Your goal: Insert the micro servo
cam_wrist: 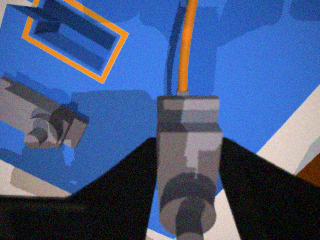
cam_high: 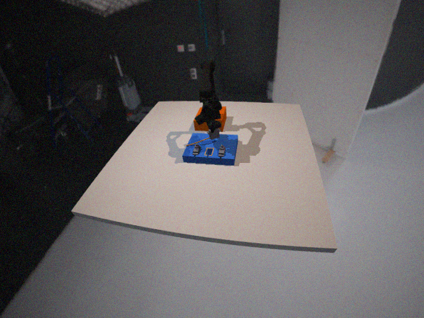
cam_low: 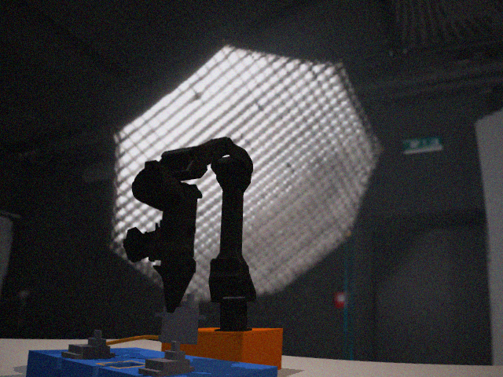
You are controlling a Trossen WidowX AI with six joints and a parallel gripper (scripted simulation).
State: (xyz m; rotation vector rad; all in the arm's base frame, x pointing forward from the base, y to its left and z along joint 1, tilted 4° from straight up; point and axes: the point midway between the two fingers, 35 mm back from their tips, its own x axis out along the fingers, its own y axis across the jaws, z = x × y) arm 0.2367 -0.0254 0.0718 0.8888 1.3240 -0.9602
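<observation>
Now: gripper tip 100 mm above the blue deck and 10 mm past it.
</observation>
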